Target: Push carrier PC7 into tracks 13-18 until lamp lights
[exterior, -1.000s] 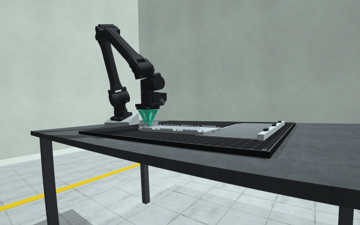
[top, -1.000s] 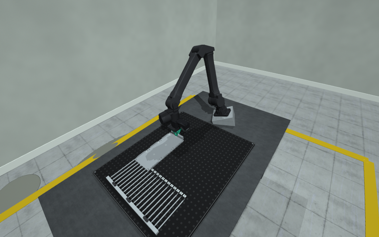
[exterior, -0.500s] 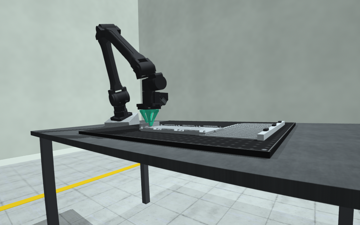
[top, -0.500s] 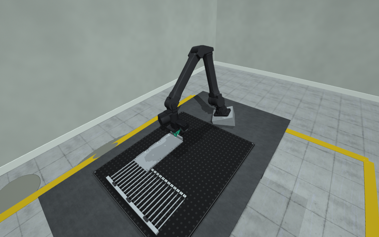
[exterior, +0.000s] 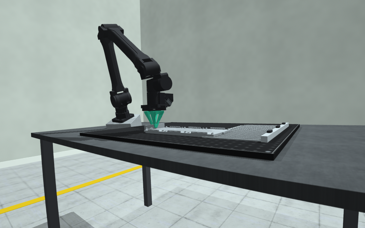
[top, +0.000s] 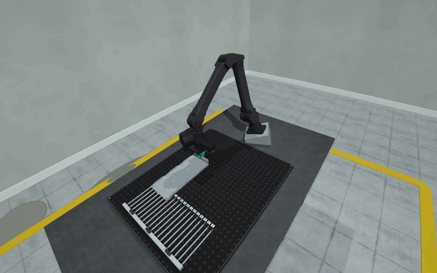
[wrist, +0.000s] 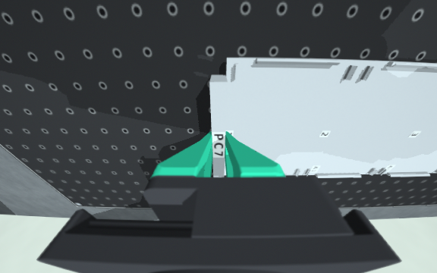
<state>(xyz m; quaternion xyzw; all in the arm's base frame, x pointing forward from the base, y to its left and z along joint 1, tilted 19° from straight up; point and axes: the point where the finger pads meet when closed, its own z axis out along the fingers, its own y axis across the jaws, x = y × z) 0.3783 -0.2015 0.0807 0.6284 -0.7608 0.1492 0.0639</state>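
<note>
Right now my hand is 160 mm short of the carrier PC7, 30 mm to the left of it and 10 mm above it.
</note>
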